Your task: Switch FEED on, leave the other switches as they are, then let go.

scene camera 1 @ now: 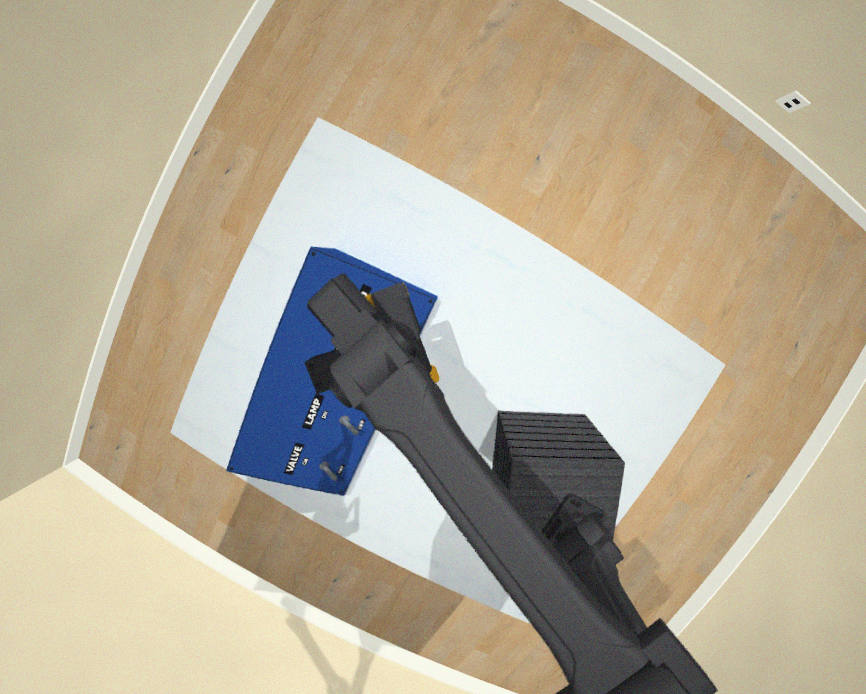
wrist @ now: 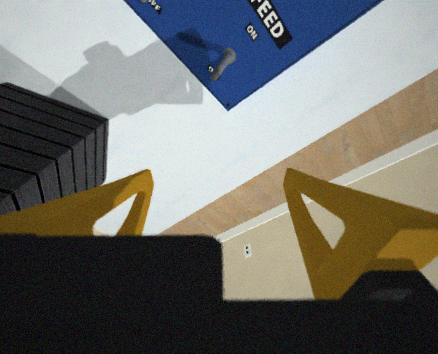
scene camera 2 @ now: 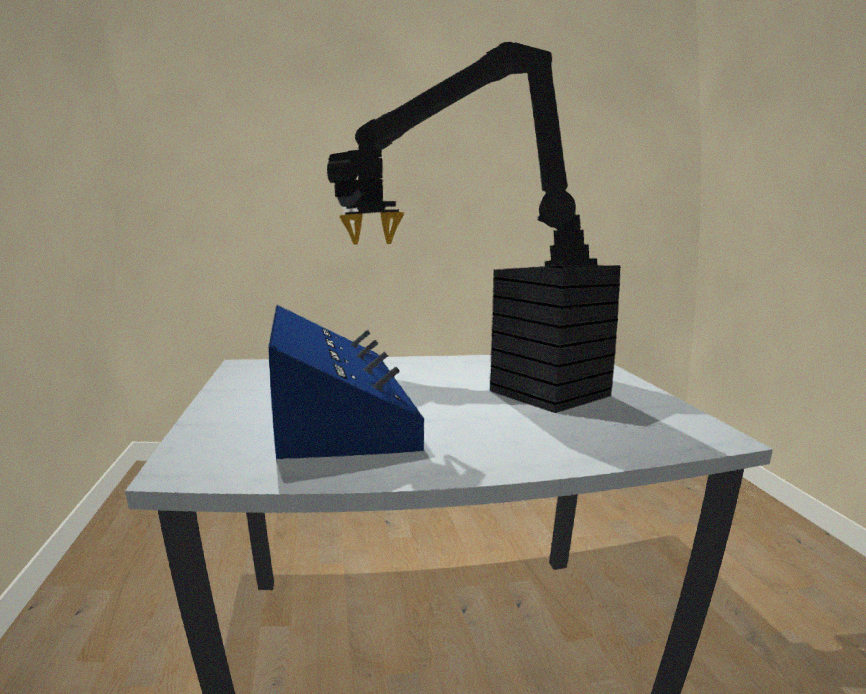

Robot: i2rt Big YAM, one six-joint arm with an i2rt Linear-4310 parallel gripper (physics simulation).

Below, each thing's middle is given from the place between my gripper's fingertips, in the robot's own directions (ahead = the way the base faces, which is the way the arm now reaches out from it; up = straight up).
Labels:
Right now the blue sloped switch panel [scene camera 1: 289, 433] is 10 cm ahead of my hand, 22 cm to the left of it and 25 cm below it.

